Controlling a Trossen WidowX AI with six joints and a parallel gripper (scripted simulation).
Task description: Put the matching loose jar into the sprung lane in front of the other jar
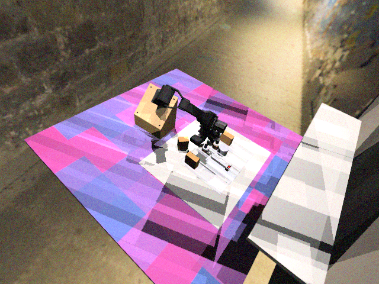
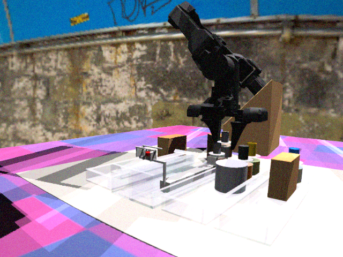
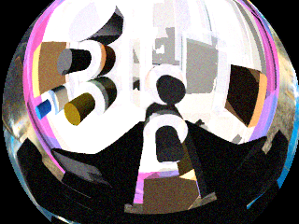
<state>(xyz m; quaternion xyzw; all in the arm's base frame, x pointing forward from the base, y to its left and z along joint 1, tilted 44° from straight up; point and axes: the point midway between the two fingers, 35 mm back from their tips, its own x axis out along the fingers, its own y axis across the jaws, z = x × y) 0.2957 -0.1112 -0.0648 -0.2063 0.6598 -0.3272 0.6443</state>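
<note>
Right now my gripper tip is 13 cm short of the grey cylinder, 6 cm to the right of it and 2 cm above it. The rest, counted from my gripper tip: red part (21 cm ahead, 8 cm to the right, 2 cm above); then white slab (52 cm ahead, 8 cm to the right, 31 cm above); then clear sprung lane (16 cm ahead, 5 cm to the right, 3 cm below).
</note>
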